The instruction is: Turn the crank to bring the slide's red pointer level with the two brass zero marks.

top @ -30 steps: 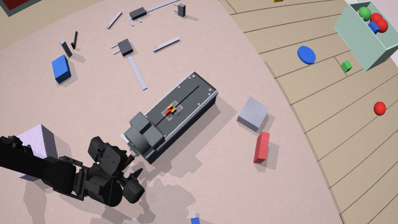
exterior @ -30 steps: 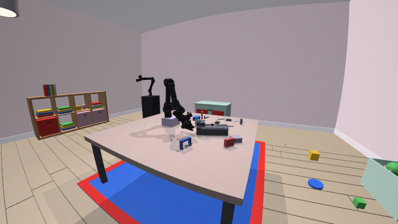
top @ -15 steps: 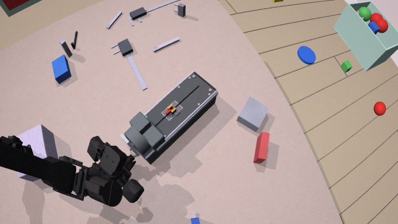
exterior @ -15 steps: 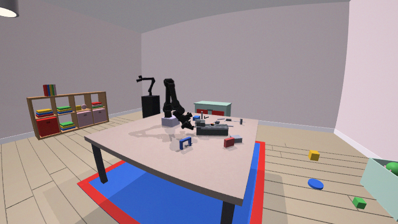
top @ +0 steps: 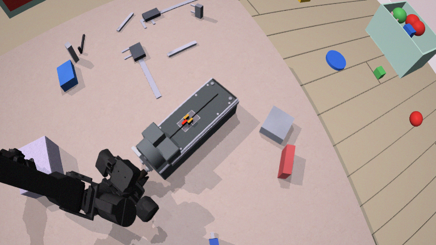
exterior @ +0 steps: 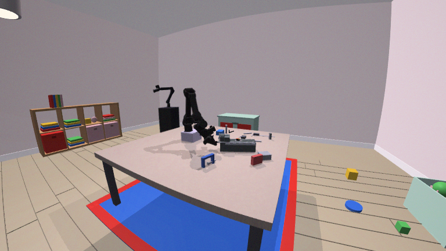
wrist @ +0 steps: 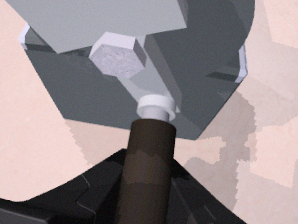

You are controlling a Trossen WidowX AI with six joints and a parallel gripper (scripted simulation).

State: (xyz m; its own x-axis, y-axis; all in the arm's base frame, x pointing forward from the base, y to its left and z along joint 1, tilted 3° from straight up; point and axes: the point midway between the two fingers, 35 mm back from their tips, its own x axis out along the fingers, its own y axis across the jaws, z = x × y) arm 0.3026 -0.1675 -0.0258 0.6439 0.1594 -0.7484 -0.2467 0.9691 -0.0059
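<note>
The dark brown crank handle is 20 mm behind my gripper tip and 20 mm above it. The rest, counted from my gripper tip: red pointer (150 mm ahead, 50 mm to the left, 40 mm above); then red block (310 mm ahead, 150 mm to the right, 10 mm below); then grey block (360 mm ahead, 60 mm to the right, 20 mm below).
</note>
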